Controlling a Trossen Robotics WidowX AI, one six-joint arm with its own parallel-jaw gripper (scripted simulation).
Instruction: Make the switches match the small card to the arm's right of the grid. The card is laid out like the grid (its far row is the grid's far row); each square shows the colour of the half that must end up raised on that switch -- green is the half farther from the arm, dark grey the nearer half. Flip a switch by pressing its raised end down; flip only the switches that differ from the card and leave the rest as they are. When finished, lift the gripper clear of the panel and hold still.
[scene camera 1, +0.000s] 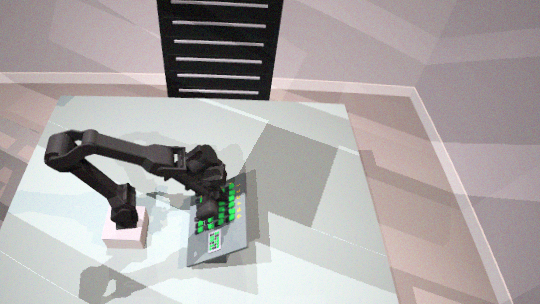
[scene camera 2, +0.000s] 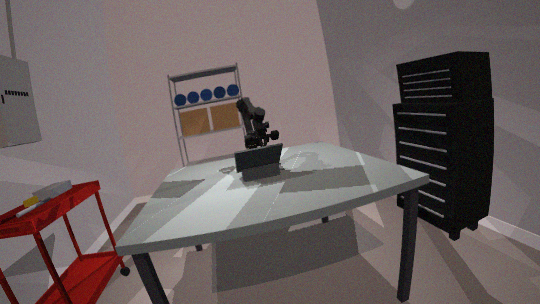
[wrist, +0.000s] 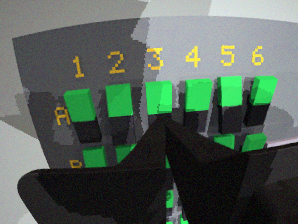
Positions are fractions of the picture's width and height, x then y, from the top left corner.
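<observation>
Shut and holding nothing, the gripper (scene camera 1: 0.42, 0.66) is visible from the wrist as well, the same gripper (wrist: 0.54, 0.56) in another view. The scene also has a switch (wrist: 0.27, 0.47).
</observation>
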